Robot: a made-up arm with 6 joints.
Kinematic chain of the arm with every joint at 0, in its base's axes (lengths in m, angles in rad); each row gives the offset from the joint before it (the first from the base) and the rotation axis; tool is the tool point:
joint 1: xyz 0 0 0.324 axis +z
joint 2: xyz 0 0 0 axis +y
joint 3: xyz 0 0 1.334 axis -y
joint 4: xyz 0 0 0 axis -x
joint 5: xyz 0.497 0 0 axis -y
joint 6: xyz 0 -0.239 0 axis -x
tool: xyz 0 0 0
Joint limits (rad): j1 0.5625..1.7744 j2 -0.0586..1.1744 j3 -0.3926..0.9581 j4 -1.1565..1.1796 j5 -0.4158..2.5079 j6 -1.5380..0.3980
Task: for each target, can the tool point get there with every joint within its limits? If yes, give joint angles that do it. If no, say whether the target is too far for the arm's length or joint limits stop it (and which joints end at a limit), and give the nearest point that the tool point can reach.
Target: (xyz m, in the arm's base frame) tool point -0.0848 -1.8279 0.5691
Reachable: no: joint limits stop it (at a limit: joint 1, joint 2, joint 3) | nearest point 0.3818 0.0302 1.3422 | short by 2.066 m
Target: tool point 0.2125 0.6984 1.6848
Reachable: yes | joints 1.6089 0.1463 0.2298 -0.0015 0.6842 -1.2943
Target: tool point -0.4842 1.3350 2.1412
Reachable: no: too far | nearest point -0.1421 1.1391 1.8037 | short by 0.519 m
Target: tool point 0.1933 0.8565 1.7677
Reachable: yes | joints 1.6245 0.2854 0.6228 -0.0037 1.7338 -0.8998
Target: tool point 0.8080 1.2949 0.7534
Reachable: yes | joints 1.1414 0.9779 0.0486 0.6123 0.3945 -0.9945
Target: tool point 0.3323 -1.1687 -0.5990
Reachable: no: joint limits stop it (at a limit: joint 1, joint 2, joint 3) | nearest point 0.9557 0.4346 0.3413 | short by 1.960 m
